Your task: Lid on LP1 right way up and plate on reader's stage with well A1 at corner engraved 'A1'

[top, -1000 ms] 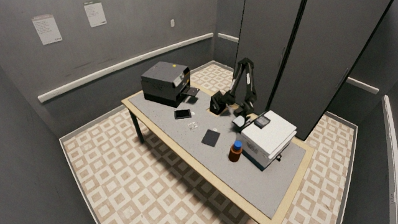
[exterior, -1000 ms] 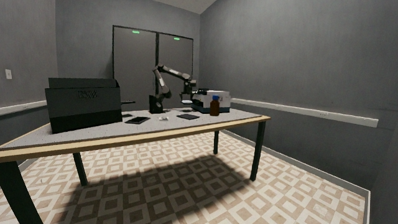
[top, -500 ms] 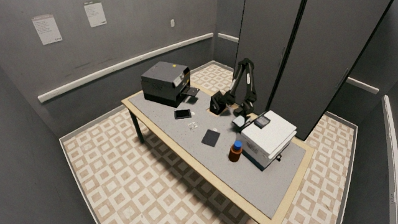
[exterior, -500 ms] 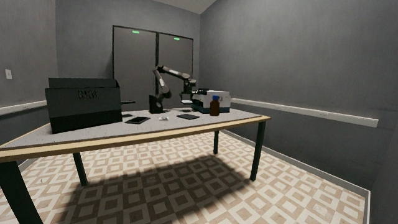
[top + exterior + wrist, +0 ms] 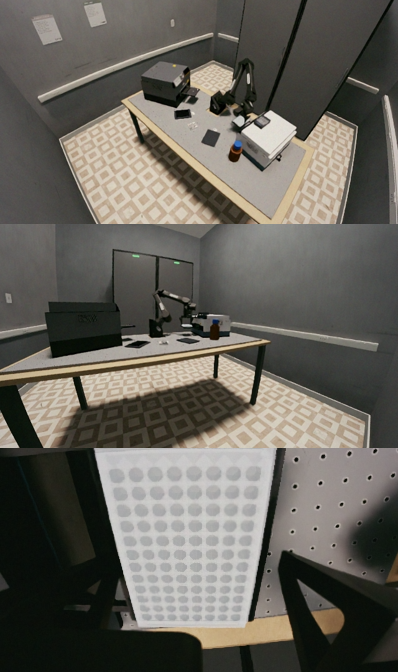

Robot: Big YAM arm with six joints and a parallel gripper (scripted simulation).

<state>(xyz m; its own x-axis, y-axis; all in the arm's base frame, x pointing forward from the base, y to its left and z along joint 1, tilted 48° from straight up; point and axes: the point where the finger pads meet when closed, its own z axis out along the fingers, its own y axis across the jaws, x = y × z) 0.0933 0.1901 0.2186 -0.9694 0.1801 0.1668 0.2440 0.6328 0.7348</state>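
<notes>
Right now my hand is 20 mm above the white multi-well plate and 10 mm to the right of it. The rest, counted from my hand: LP1 label: 450 mm to the right, 120 mm ahead, 110 mm below; dark flat pad: 260 mm ahead, 130 mm to the right, 110 mm below; brown capped bottle: 310 mm ahead, 130 mm to the left.
</notes>
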